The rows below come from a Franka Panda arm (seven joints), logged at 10 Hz.
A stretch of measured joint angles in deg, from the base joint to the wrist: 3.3, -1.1, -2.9, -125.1, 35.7, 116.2, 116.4; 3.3, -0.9, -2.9, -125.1, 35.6, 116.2, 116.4; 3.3, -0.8, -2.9, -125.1, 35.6, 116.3, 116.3; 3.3, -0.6, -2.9, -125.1, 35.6, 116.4, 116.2; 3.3, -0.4, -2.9, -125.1, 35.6, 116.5, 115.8; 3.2, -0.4, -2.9, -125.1, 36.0, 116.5, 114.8; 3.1, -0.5, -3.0, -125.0, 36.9, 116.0, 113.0; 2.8, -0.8, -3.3, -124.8, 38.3, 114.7, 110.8; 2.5, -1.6, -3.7, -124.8, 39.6, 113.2, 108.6; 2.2, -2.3, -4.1, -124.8, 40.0, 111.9, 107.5; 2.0, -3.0, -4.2, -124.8, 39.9, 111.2, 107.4
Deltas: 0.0, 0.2, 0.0, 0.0, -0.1, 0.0, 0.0; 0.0, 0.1, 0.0, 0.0, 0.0, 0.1, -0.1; 0.0, 0.2, 0.0, 0.0, 0.0, 0.1, -0.1; 0.0, 0.2, 0.0, 0.0, 0.0, 0.1, -0.4; -0.1, 0.0, 0.0, 0.0, 0.4, 0.0, -1.0; -0.1, -0.1, -0.1, 0.1, 0.9, -0.5, -1.8; -0.3, -0.3, -0.3, 0.2, 1.4, -1.3, -2.2; -0.3, -0.8, -0.4, 0.0, 1.3, -1.5, -2.2; -0.3, -0.7, -0.4, 0.0, 0.4, -1.3, -1.1; -0.2, -0.7, -0.1, 0.0, -0.1, -0.7, -0.1
